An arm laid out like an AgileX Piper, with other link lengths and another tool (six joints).
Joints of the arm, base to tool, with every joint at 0 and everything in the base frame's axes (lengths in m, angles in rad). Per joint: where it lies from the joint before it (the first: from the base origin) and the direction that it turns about. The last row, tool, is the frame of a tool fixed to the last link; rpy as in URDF.
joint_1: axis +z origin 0 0 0.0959
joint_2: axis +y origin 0 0 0
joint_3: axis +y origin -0.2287 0 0.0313
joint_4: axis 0.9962 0 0.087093 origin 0.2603 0 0.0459
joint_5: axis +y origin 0 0 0
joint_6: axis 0.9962 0 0.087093 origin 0.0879 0 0.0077
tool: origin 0.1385 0 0.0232 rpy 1.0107 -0.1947 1.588
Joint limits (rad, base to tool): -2.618..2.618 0..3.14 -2.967..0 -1.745..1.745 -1.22..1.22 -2.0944..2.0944
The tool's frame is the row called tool.
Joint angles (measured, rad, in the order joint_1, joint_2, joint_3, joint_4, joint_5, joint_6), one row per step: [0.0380, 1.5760, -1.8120, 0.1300, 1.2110, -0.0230]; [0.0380, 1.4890, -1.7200, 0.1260, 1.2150, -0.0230]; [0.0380, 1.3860, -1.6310, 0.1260, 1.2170, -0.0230]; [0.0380, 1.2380, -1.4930, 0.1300, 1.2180, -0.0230]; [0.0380, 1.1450, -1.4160, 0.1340, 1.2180, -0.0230]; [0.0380, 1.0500, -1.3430, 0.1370, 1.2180, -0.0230]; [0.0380, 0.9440, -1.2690, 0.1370, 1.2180, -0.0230]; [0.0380, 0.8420, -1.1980, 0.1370, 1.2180, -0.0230]
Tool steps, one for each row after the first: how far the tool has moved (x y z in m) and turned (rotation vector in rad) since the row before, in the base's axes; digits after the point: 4 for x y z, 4 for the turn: [-0.0209, -0.0016, -0.0007, -0.0043, 0.0088, -0.0008]; [-0.0232, -0.0009, 0.0053, 0.0004, -0.0120, 0.0002]; [-0.0335, -0.0004, -0.0003, 0.0041, -0.0089, 0.0014]; [-0.0200, 0.0001, 0.0013, 0.0044, -0.0158, 0.0014]; [-0.0197, -0.0001, 0.0015, 0.0036, -0.0219, 0.0011]; [-0.0210, -0.0008, 0.0023, 0.0012, -0.0320, 0.0000]; [-0.0195, -0.0007, 0.0002, 0.0012, -0.0310, 0.0000]
